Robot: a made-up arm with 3 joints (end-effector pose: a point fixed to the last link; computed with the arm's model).
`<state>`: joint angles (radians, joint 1 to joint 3).
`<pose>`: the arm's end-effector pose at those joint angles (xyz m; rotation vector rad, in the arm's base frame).
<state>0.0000 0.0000 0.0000</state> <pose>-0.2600 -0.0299 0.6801 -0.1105 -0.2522 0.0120</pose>
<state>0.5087 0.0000 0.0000</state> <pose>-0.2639 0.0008 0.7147 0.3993 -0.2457 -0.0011</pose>
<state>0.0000 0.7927 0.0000</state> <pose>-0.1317 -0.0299 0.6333 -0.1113 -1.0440 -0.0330</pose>
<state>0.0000 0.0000 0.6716</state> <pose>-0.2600 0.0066 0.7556 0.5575 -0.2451 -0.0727</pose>
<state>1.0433 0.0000 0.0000</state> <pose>-0.2688 0.0106 0.7622 0.9349 -0.2270 -0.0154</pose>
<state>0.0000 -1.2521 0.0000</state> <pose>-0.3010 -0.0299 0.8833 -0.0859 0.9986 0.0775</pose>
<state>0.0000 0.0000 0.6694</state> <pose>-0.2600 0.0065 0.7554 0.5553 -0.2451 -0.0724</pose>
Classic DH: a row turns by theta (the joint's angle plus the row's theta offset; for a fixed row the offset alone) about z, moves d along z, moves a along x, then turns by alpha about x. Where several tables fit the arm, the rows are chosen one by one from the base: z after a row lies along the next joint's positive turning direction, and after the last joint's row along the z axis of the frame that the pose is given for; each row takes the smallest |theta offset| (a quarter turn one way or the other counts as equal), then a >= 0, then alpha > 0; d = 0 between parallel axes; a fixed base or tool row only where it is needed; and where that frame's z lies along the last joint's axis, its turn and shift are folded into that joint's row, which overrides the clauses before.
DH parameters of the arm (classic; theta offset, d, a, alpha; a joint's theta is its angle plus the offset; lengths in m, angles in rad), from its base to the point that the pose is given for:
base (fixed): -1.5596 0.7832 0.0785 -1.4705
joint 1: 1.5697 -0.1375 -0.0408 1.5819
joint 2: -0.1003 0.0399 0.04 -1.5708
joint 3: 1.4594 -0.1405 0.0995 -1.8231
tool (fixed): -1.5729 -0.082 0 0

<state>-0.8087 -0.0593 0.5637</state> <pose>-0.2575 -0.0275 0.6899 -0.3617 -0.2280 -0.0675</pose>
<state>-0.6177 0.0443 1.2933</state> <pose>-0.2557 0.0181 0.7720 0.5622 -0.3129 -0.0857</pose>
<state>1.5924 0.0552 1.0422</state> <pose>-0.2626 -0.1218 0.8408 2.5158 -0.0645 -0.1824</pose>
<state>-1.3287 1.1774 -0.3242</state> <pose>-0.0511 -0.2092 0.7292 -1.5880 -1.3757 0.6655</pose>
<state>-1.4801 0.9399 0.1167</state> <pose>-0.1185 -0.2019 0.6996 -1.3646 -0.9723 0.7410</pose>
